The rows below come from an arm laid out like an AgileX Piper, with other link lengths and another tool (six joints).
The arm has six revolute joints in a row. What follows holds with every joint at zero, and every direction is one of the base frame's.
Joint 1 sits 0.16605 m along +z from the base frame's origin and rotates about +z.
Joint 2 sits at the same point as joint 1 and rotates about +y.
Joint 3 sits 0.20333 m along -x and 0.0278 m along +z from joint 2 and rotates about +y.
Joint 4 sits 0.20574 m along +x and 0.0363 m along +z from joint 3 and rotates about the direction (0.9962, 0, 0.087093).
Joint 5 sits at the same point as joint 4 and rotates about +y.
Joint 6 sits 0.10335 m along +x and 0.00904 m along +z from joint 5 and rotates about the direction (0.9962, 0, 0.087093).
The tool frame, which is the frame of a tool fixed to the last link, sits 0.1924 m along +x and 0.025 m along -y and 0.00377 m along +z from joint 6; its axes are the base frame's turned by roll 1.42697, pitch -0.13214 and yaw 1.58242 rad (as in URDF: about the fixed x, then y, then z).
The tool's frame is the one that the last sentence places.
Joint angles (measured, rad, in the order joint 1, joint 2, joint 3, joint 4, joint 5, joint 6), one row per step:
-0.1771, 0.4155, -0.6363, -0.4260, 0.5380, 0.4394
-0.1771, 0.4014, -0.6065, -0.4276, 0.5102, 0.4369
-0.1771, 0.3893, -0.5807, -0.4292, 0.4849, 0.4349
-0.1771, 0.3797, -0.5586, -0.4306, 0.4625, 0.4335
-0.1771, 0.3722, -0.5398, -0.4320, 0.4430, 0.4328
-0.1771, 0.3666, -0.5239, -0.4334, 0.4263, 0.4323
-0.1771, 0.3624, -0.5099, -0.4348, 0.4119, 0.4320
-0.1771, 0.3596, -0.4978, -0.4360, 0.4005, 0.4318
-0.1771, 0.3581, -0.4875, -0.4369, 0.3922, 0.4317
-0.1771, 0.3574, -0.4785, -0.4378, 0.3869, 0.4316
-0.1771, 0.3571, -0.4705, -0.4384, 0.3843, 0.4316
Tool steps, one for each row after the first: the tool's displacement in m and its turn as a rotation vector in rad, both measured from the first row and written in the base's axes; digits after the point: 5 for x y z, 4 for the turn. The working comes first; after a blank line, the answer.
Tool pose at each row, in the base's axes (x y z in m, rotation vector in rad; the steps are taken from these numbers as rounded here):
0.27429, -0.13660, 0.28608, 1.5776, 0.8713, 0.9734
0.27600, -0.13431, 0.28371, 1.5621, 0.8786, 0.9815
0.27757, -0.13219, 0.28192, 1.5477, 0.8848, 0.9894
0.27904, -0.13026, 0.28030, 1.5355, 0.8901, 0.9965
0.28037, -0.12857, 0.27883, 1.5254, 0.8947, 1.0027
0.28156, -0.12713, 0.27741, 1.5172, 0.8990, 1.0076
0.28264, -0.12589, 0.27585, 1.5108, 0.9032, 1.0113
0.28354, -0.12491, 0.27397, 1.5069, 0.9075, 1.0134
0.28425, -0.12420, 0.27170, 1.5056, 0.9119, 1.0138
0.28473, -0.12379, 0.26903, 1.5066, 0.9165, 1.0122
0.28497, -0.12360, 0.26598, 1.5098, 0.9211, 1.0094

0.00171, 0.00229, -0.00237, -0.0089, -0.0077, 0.0109
0.00328, 0.00441, -0.00416, -0.0168, -0.0153, 0.0209
0.00475, 0.00634, -0.00578, -0.0233, -0.0219, 0.0297
0.00608, 0.00803, -0.00725, -0.0284, -0.0274, 0.0374
0.00727, 0.00947, -0.00867, -0.0328, -0.0314, 0.0439
0.00835, 0.01071, -0.01023, -0.0363, -0.0341, 0.0495
0.00925, 0.01169, -0.01211, -0.0388, -0.0347, 0.0540
0.00996, 0.01240, -0.01438, -0.0402, -0.0331, 0.0573
0.01044, 0.01281, -0.01705, -0.0410, -0.0294, 0.0593
0.01068, 0.01300, -0.02010, -0.0406, -0.0240, 0.0604

